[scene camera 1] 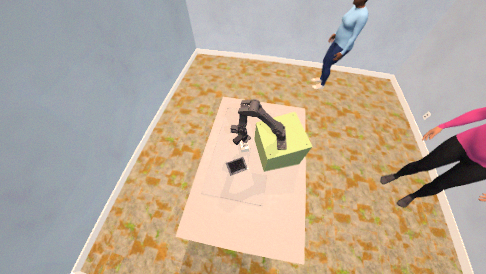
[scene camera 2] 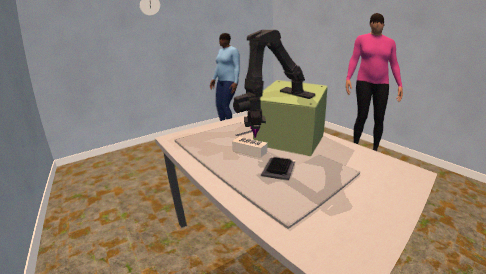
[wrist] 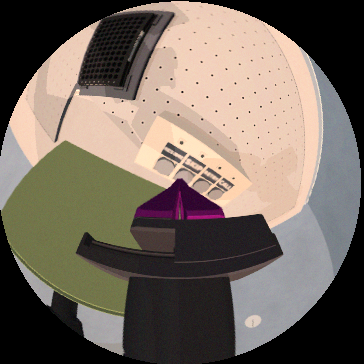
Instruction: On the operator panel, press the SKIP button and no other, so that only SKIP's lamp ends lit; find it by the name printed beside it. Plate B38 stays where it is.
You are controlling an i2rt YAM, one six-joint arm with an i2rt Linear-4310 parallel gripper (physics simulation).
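Frame: origin at the arm's base, x ahead, y left, z up, level; millimetres.
Where they show: gripper, fingertip midpoint: [scene camera 1: 245,141] [scene camera 2: 255,137] [wrist: 179,182]; arm's base, origin of the base link: [scene camera 1: 281,137] [scene camera 2: 297,93] [wrist: 67,287].
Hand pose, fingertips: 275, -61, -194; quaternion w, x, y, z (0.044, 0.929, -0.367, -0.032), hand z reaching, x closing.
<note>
Each offset is from my fingertips to the top centre of the thing, as dx, dy, dz. "spot": to the spot under its first point. Level surfaces: height alone.
The white operator panel @[+17, -22, -24] [scene camera 1: 245,149] [scene camera 2: 248,146] [wrist: 150,141] carries a row of grey round buttons, with dark name labels and small lamps beside them. The SKIP label @[spot: +20, -5, -27] [wrist: 194,162] is readable in the wrist view; the SKIP button @[-4, -12, -24] [wrist: 185,173] is beside it, partly behind the fingertips. The CALL label @[spot: +33, -68, -27] [wrist: 226,185] is at one end of the row. The lamps look dark. My gripper [scene camera 2: 255,137] [wrist: 179,182] is shut and empty, its purple tips pointing down over the panel at SKIP's near edge; contact cannot be told. A black plate @[+59, +201, -54] [scene camera 1: 236,166] [scene camera 2: 279,165] [wrist: 115,47] sits in a grey holder; its name is unreadable.
The green block [scene camera 1: 287,161] [scene camera 2: 290,122] [wrist: 65,210] bearing the arm's base stands close beside the panel. The panel and plate holder are on a perforated board @[dz -80] [scene camera 2: 312,197] [wrist: 240,75] on the table @[dz -93] [scene camera 1: 280,240] [scene camera 2: 390,200]. Two people stand beyond the table.
</note>
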